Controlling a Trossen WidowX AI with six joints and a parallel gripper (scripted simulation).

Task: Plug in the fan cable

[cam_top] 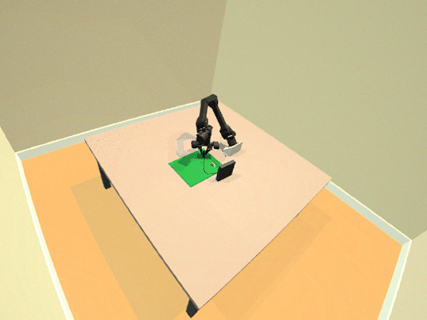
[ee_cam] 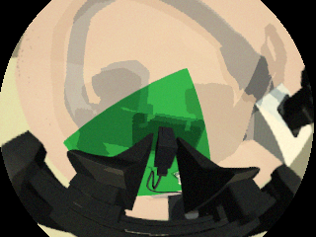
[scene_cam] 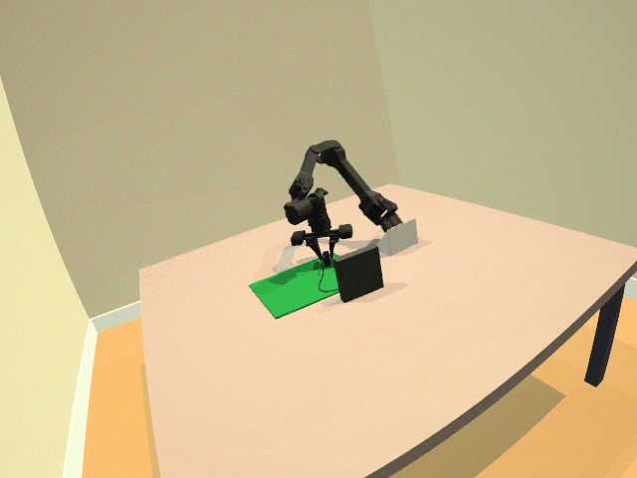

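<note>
Right now my gripper tip is 100 mm short of the green board, 40 mm to the right of it and 30 mm above it. Also, from my gripper tip: black square fan 220 mm to the left, 50 mm ahead, 40 mm above; dark plug 10 mm above.
</note>
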